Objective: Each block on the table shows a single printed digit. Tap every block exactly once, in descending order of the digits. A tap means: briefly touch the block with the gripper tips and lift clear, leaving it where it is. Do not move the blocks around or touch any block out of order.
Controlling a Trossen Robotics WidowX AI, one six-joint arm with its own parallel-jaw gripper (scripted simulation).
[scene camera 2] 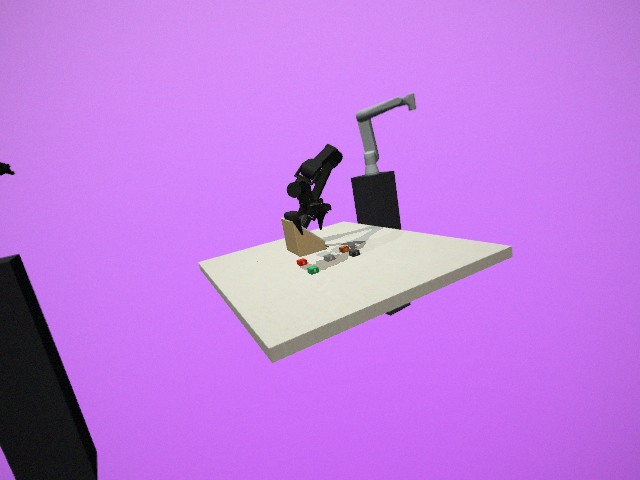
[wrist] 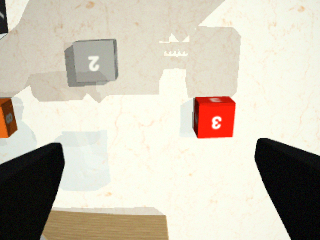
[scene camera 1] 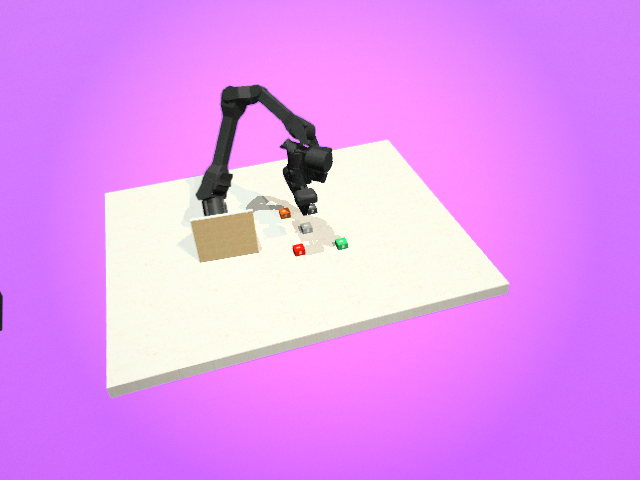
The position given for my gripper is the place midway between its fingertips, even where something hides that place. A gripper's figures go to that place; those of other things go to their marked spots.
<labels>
My gripper [wrist: 160, 151] is 10 cm from the lens. A grey block [wrist: 95, 60] is 20 cm from the lens. A red block [wrist: 214, 116]: 22 cm from the lens.
</labels>
